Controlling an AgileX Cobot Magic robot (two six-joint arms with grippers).
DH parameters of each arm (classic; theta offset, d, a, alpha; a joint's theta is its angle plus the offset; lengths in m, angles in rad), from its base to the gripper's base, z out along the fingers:
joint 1: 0 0.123 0 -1.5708
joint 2: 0.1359 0 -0.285 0
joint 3: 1.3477 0 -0.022 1.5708
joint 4: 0 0.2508 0 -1.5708
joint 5: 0 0 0.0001 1.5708
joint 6: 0 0.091 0 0
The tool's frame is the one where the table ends.
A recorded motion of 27 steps. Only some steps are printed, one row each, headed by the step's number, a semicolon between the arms.
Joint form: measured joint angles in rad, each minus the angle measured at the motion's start. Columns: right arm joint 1, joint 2, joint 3, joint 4, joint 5, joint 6; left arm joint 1, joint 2, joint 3, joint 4, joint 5, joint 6.
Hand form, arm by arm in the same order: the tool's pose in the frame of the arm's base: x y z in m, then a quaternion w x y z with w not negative. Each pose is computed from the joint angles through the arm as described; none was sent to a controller.
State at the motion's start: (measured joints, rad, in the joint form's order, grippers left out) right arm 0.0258 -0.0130 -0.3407 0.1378 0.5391 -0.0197; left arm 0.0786 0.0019 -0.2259 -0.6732 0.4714 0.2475
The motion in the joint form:
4: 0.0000 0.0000 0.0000 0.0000 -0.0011 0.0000; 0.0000 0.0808 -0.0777 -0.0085 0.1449 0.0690
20: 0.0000 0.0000 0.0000 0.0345 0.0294 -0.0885; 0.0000 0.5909 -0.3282 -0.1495 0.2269 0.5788
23: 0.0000 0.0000 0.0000 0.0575 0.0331 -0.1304; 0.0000 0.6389 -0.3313 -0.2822 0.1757 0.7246
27: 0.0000 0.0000 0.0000 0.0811 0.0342 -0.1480; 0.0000 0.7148 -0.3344 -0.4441 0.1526 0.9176
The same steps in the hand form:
4: 0.0248 0.0071 0.2763 0.67016 0.00327 0.73910 0.06789; 0.0397 -0.0302 0.2653 0.60763 -0.01513 0.76804 -0.20165
20: 0.0243 0.0090 0.2738 0.66098 -0.02629 0.74789 0.05550; 0.1113 -0.0343 0.3105 0.52651 0.15081 0.82286 -0.15146
23: 0.0241 0.0102 0.2737 0.66061 -0.03900 0.74786 0.05280; 0.1233 -0.0353 0.3142 0.55019 0.15908 0.80453 -0.15722
27: 0.0240 0.0114 0.2738 0.66064 -0.04237 0.74724 0.05834; 0.1395 -0.0370 0.3138 0.56260 0.17610 0.79040 -0.16655

